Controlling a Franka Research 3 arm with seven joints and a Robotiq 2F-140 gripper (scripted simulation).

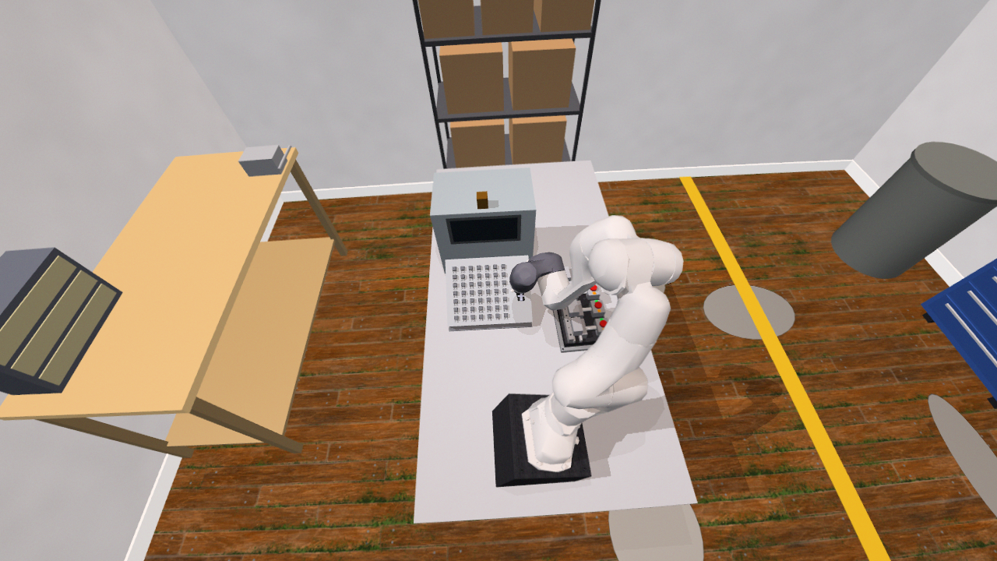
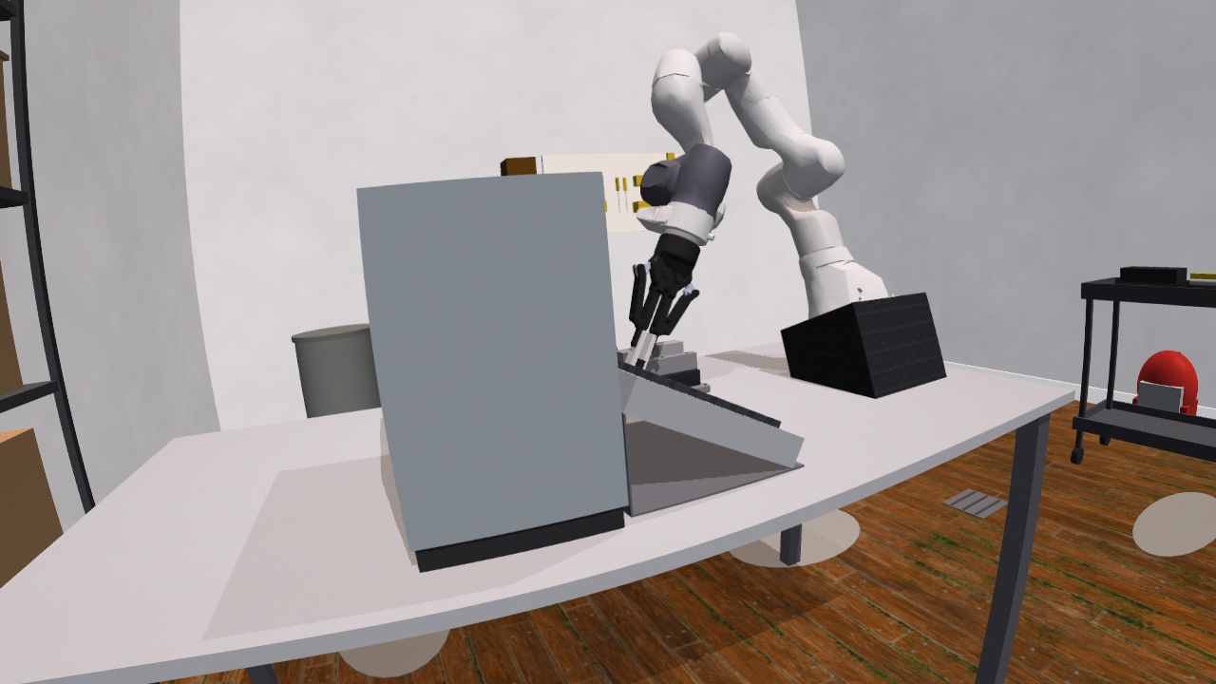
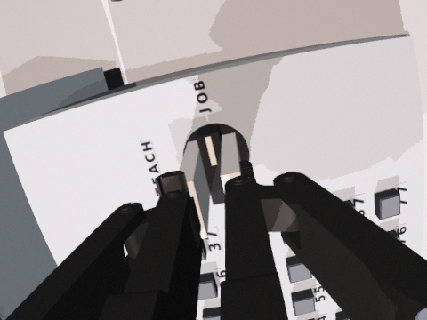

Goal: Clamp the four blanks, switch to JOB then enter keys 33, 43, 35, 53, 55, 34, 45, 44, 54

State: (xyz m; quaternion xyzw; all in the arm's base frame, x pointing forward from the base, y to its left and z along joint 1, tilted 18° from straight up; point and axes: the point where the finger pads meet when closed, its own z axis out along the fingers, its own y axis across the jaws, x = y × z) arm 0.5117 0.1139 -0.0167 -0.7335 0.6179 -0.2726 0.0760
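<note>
The selector knob is 20 mm below my hand and 10 mm ahead of it. From my hand the other things lie so: keypad: 120 mm to the left, 70 mm below, 30 mm ahead.
</note>
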